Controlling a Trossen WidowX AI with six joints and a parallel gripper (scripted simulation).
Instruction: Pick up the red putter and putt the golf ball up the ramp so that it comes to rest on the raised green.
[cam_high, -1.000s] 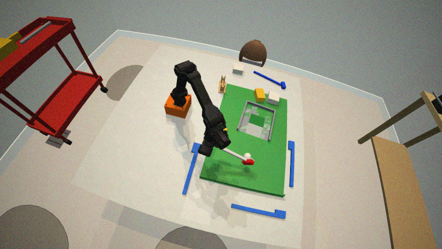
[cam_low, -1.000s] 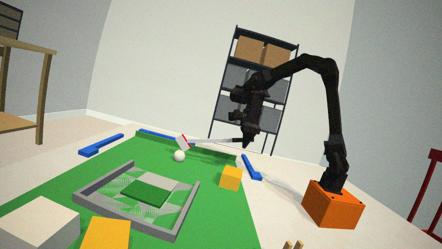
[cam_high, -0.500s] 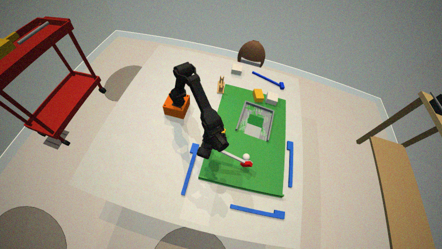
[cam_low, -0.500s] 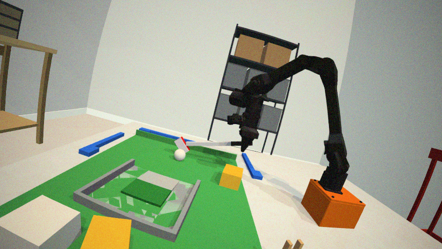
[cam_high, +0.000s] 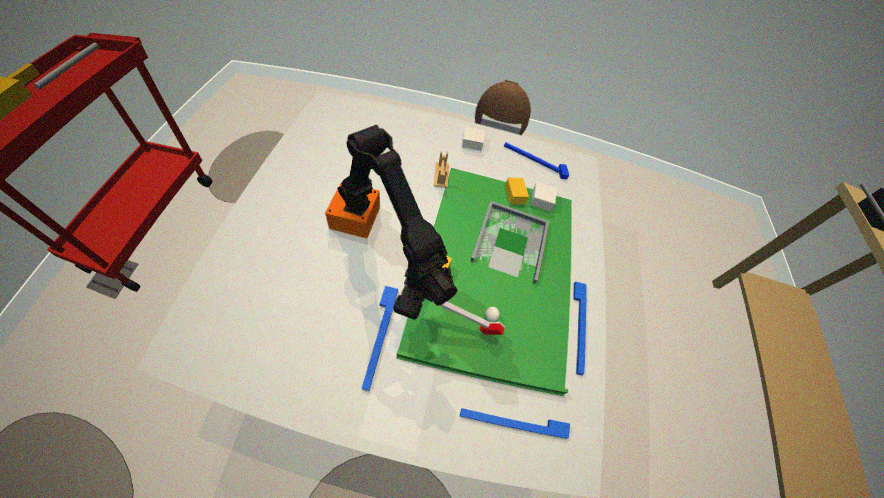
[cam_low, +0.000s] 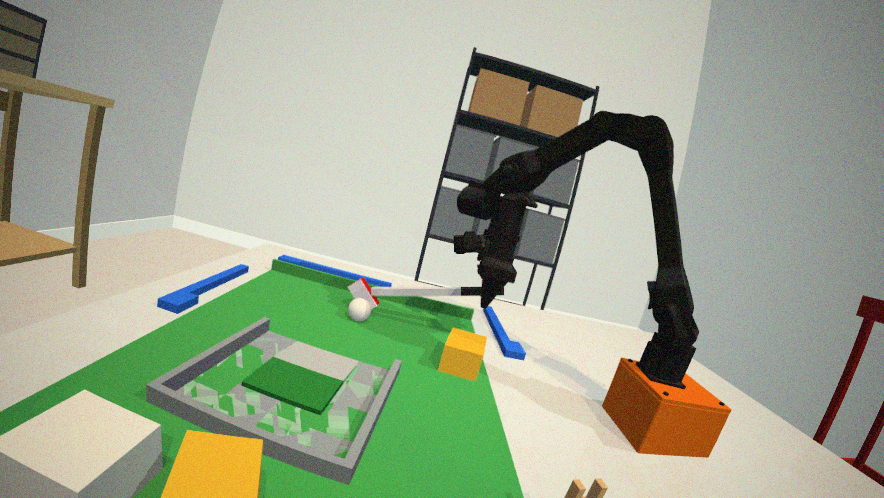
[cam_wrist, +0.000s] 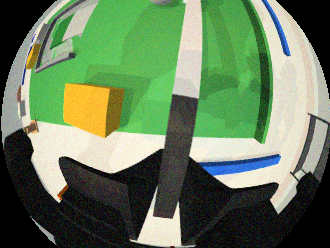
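Now: gripper tip 12 cm short of the putter and 1 cm to the right of it. The rest, counted from my gripper tip: green mat (20 cm ahead, 23 cm to the left, 8 cm below); then white golf ball (22 cm ahead, 5 cm to the left, 5 cm below).
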